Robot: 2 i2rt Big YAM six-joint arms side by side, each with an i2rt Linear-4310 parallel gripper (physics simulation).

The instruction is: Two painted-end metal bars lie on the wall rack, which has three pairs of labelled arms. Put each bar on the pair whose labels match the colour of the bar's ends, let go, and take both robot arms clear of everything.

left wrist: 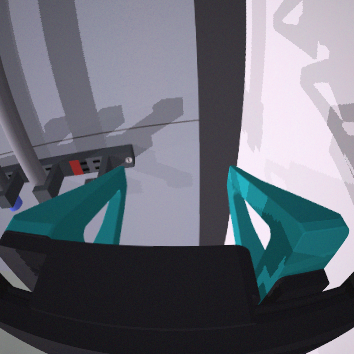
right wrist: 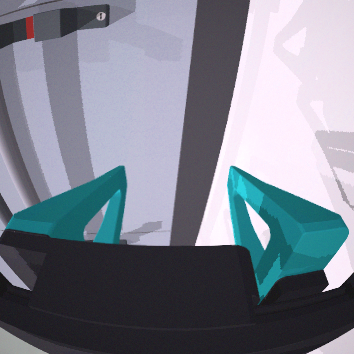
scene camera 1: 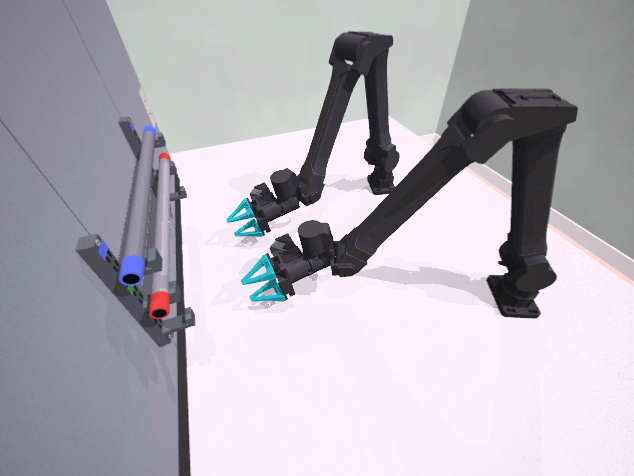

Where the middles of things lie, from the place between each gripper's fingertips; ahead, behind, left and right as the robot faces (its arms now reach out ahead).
Labels:
I see the red-ended bar (scene camera 1: 159, 300) 18 cm above my right hand, 12 cm ahead of it and 11 cm to the left of it. Round my right hand: blue-ended bar (scene camera 1: 132, 268) 26 cm above, 13 cm ahead, 11 cm to the left.
I see the red-ended bar 100 mm ahead of my left hand, 130 mm to the right of it and 170 mm above it. Also, from my left hand: blue-ended bar (110 mm ahead, 130 mm to the right, 250 mm above).

